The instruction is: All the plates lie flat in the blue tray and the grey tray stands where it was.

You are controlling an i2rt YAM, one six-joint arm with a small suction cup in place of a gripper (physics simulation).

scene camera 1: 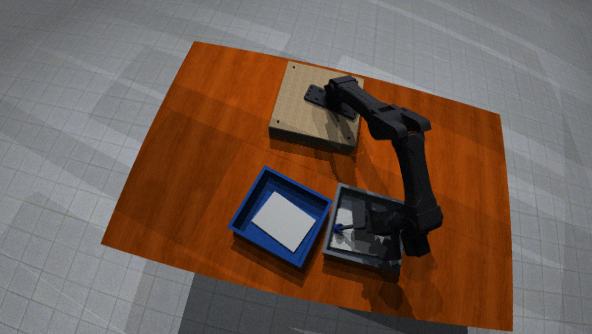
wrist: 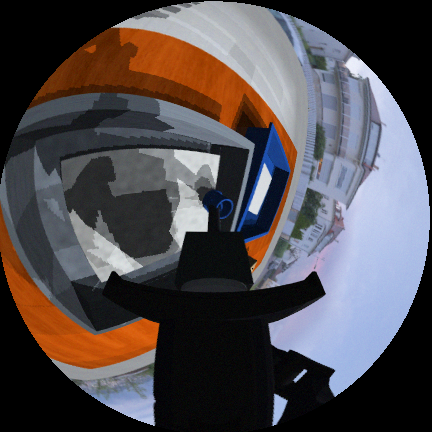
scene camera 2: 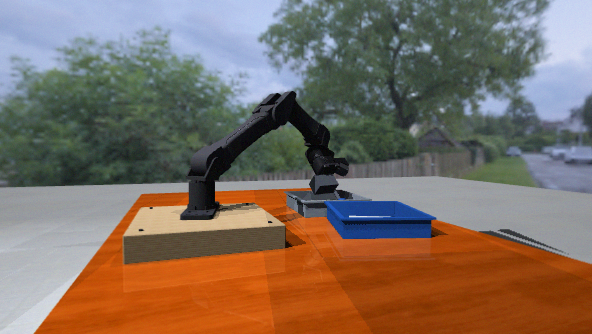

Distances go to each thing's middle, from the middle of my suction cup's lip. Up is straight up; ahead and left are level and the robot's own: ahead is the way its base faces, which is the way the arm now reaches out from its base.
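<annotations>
Blue tray (scene camera 1: 316,205): 1 cm below my suction cup, 3 cm ahead of it, 18 cm to the right of it.
</annotations>
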